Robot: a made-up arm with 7 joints.
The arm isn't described. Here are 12 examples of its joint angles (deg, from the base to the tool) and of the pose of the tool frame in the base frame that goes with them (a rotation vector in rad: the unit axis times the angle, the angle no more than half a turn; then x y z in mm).
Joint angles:
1: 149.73 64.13 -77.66 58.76 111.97 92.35 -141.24
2: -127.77 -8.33 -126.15 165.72 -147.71 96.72 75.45
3: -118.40 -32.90 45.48 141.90 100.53 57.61 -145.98
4: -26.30 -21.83 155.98 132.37 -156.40 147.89 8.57
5: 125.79 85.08 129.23 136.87 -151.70 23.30 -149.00
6: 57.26 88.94 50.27 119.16 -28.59 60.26 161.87
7: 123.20 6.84 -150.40 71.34 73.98 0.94 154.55
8: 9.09 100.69 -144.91 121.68 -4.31 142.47 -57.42
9: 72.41 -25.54 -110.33 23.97 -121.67 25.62 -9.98
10: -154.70 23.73 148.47 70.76 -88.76 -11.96 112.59
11: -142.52 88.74 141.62 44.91 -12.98 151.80 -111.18
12: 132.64 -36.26 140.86 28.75 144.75 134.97 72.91
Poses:
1: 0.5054 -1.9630 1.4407 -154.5 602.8 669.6
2: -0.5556 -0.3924 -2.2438 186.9 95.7 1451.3
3: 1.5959 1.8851 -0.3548 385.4 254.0 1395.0
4: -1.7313 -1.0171 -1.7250 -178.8 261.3 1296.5
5: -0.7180 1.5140 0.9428 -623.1 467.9 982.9
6: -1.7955 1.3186 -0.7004 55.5 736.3 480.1
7: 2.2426 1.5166 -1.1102 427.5 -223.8 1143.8
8: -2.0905 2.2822 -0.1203 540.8 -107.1 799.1
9: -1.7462 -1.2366 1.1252 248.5 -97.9 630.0
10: -0.6325 -0.8258 -1.3560 364.4 61.8 1184.4
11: 0.0331 -1.6139 1.5688 -128.8 -181.3 905.7
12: 2.1794 0.9384 -0.3995 183.4 -455.6 690.5
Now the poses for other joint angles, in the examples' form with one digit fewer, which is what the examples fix.
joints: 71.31 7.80 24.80 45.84 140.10 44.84 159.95
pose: 0.588 -2.258 0.520 -63 530 816
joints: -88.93 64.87 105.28 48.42 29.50 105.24 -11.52
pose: 0.093 -0.074 1.037 297 -16 1002
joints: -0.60 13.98 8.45 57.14 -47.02 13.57 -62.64
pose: -1.582 -1.851 1.318 522 224 794
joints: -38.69 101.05 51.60 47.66 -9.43 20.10 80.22
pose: -0.631 1.831 0.217 425 290 437
